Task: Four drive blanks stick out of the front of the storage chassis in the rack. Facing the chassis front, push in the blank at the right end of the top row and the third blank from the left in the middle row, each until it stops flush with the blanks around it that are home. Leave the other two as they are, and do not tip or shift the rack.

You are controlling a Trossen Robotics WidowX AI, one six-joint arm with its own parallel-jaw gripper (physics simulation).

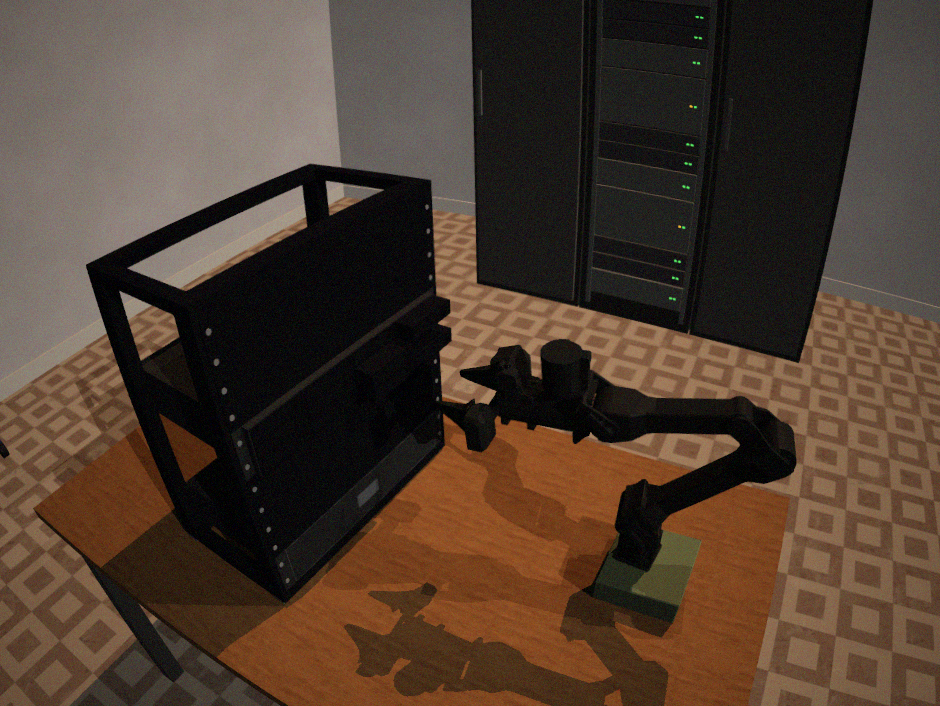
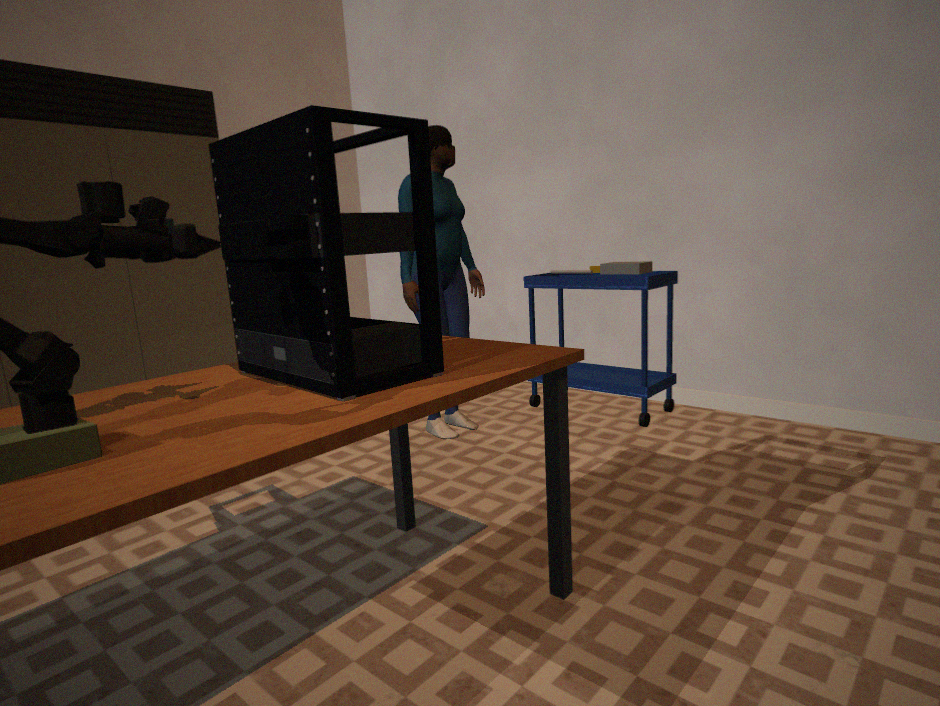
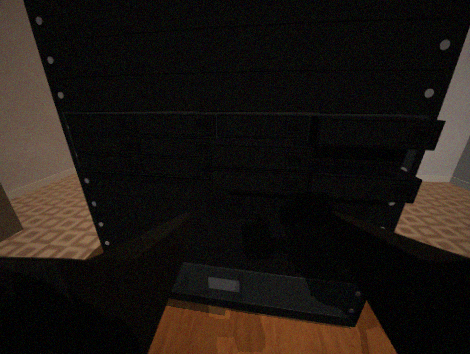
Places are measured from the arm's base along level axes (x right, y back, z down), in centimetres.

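Pixels of known places: gripper, fingertip midpoint: (image 1: 448, 388) (image 2: 210, 246) (image 3: 259, 219); arm's base, link origin: (image 1: 638, 552) (image 2: 49, 426).
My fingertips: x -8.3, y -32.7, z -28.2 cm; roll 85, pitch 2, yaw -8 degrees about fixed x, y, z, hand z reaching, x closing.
For each thing: its top centre in the pictures, then the offset to it from my fingertips. "spot": a spot on its surface instead. Level surfaces: height alone.
- black rack, top centre: (image 1: 265, 217) (image 2: 309, 132) dx -6.7, dy -28.9, dz -25.2 cm
- top row, surface spot: (image 3: 380, 135) (image 1: 433, 319) spot: dx +10.6, dy -10.3, dz -3.6 cm
- blank, top centre: (image 3: 343, 160) (image 1: 405, 332) (image 2: 307, 243) dx +10.1, dy -16.3, dz +0.6 cm
- dark shape, top centre: (image 3: 260, 135) (image 1: 364, 348) (image 2: 280, 232) dx -0.9, dy -16.0, dz -2.3 cm
- lower panel with a pale label, surface spot: (image 1: 367, 492) (image 3: 222, 283) (image 2: 279, 352) spot: dx -6.5, dy -14.9, dz +25.5 cm
- wooden table, surface height: dz +33.7 cm
The black rack (image 1: 121, 326) (image 2: 424, 227) stands upright on the table. The chassis front (image 3: 100, 127) is very dark. The blank at the right end of the top row (image 1: 436, 310) (image 3: 380, 135) sticks out. Another blank (image 1: 439, 338) (image 3: 367, 188) sticks out below it at the right end, apparently in the bottom row. A dark shape (image 1: 379, 368) stands out farther left; its row and column cannot be told, and the third middle-row blank is not clearly made out. My gripper (image 1: 453, 389) (image 2: 218, 243) (image 3: 259, 219) is open and empty, its fingertips close before the front, lower than the protruding right-end blanks.
A lower panel with a pale label (image 1: 367, 492) (image 2: 279, 353) (image 3: 223, 284) is at the rack's foot. The arm's green base (image 1: 645, 577) (image 2: 53, 452) sits on the wooden table (image 1: 455, 630) (image 2: 486, 364). Behind the rack are a person (image 2: 448, 201) and a blue cart (image 2: 592, 281).
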